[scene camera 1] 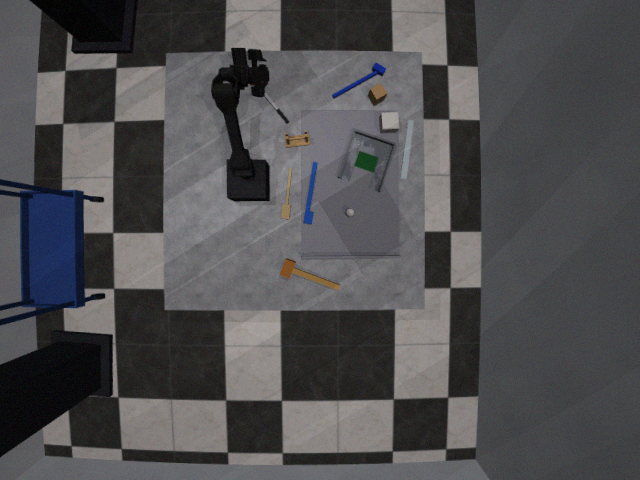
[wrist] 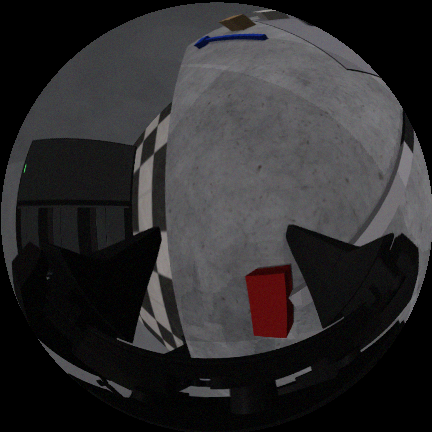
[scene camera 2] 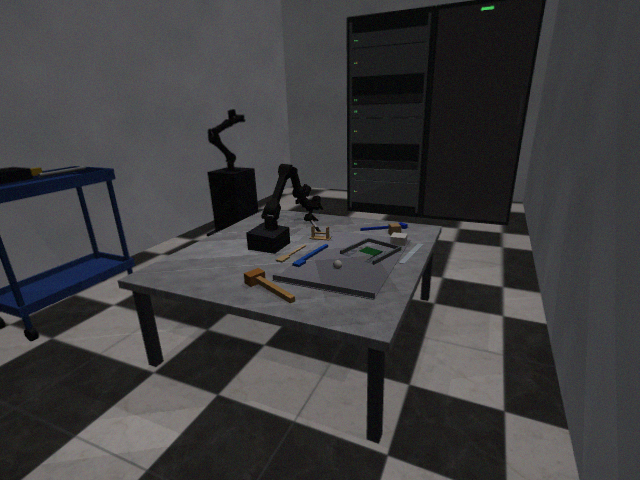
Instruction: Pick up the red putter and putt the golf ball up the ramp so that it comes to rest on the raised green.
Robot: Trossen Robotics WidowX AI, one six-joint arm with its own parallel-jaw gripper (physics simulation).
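Frame: origin at the arm's base, x down, y right, z back, level; millimetres.
Where they show: gripper, fingertip midpoint: point(wrist: 225, 232) point(scene camera 2: 320, 215); arm's base, origin of the base link: point(scene camera 1: 247, 173) point(scene camera 2: 271, 228).
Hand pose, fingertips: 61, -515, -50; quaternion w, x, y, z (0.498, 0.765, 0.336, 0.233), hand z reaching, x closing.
Observation:
Each offset is from my fingertips to the top centre of the thing, as dx, dy, dz. "spot": to the spot under its first point.
The red putter's shaft {spot: +23, +163, -48} point(scene camera 1: 275, 107) point(scene camera 2: 314, 225) lies slantwise; its red head {+12, +27, +60} point(wrist: 270, 304) shows low in the wrist view, between the fingers' directions but nearer the right finger. My gripper point(scene camera 1: 258, 88) point(scene camera 2: 311, 219) point(wrist: 225, 232) is open and empty above the head end, which it mostly hides in the overhead view. The white golf ball {-8, +666, -431} point(scene camera 1: 349, 212) point(scene camera 2: 337, 264) rests on the grey course board point(scene camera 1: 320, 242) point(scene camera 2: 330, 284). The green patch {spot: +28, +408, -504} point(scene camera 1: 366, 161) point(scene camera 2: 370, 251) lies between dark rails on the board, apart from the ball. The ramp's slope is hard to make out.
A small wooden stand point(scene camera 1: 297, 144) point(scene camera 2: 320, 238) is near the shaft's dark end. A blue mallet {+12, +7, -448} point(scene camera 1: 356, 84) point(scene camera 2: 379, 227) point(wrist: 232, 37), brown cube {-22, +84, -541} point(scene camera 1: 377, 94) and white block {-10, +217, -604} point(scene camera 1: 389, 120) lie beyond. A blue stick {+21, +576, -247} point(scene camera 1: 311, 188), pale paddle {+28, +582, -127} point(scene camera 1: 288, 193) and orange mallet {-15, +983, -259} point(scene camera 1: 312, 276) lie nearer the arm base.

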